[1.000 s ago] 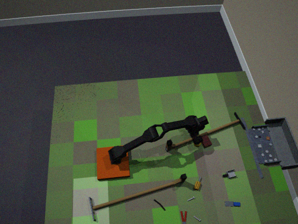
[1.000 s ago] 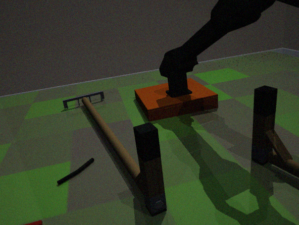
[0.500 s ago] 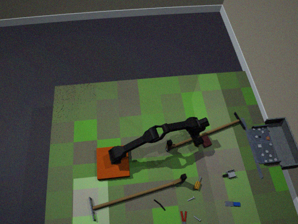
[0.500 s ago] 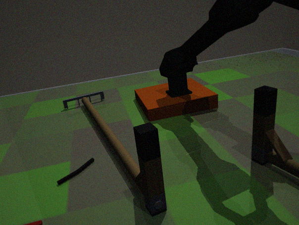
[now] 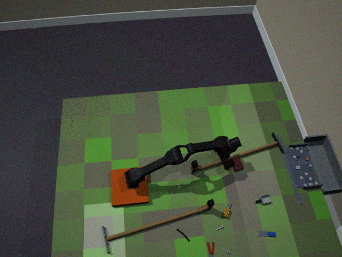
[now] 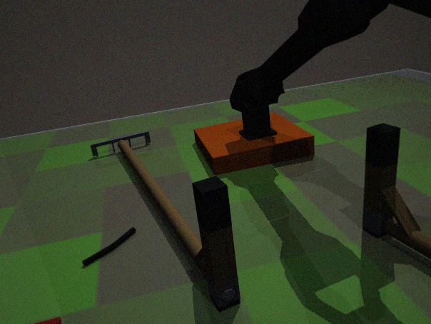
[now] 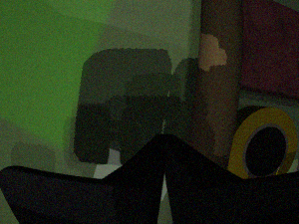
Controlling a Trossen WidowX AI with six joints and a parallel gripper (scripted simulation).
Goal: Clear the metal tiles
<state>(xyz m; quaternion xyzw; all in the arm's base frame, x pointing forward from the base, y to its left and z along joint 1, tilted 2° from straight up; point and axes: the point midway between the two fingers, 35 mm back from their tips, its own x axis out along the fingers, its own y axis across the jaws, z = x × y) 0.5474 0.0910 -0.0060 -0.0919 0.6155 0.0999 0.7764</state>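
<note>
The yellow ring is 10 mm ahead of my gripper tip and 60 mm to the right of it. Round my gripper tip: long scraper 80 mm ahead, 10 mm to the right, 50 mm above; then black strip 310 mm behind, 410 mm to the right, 10 mm below; then red block 70 mm ahead, 60 mm to the right.
</note>
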